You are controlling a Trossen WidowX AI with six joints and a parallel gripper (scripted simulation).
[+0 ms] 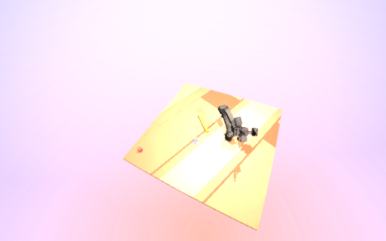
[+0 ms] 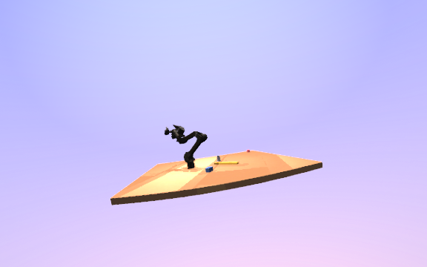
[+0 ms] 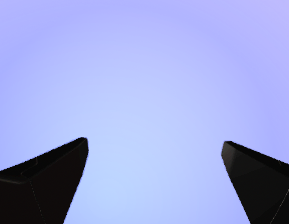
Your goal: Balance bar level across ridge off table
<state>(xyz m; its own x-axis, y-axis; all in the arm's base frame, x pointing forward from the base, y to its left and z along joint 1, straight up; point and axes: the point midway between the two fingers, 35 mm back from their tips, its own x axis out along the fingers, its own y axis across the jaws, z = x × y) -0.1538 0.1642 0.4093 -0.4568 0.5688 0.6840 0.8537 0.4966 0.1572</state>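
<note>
Now: the yellow bar 490 mm ahead of my gripper tip, 260 mm to the right of it and 420 mm below it. The rest, counted from my gripper tip: small red cube: 910 mm ahead, 320 mm to the left, 420 mm below; then small blue block: 310 mm ahead, 460 mm to the right, 420 mm below.
</note>
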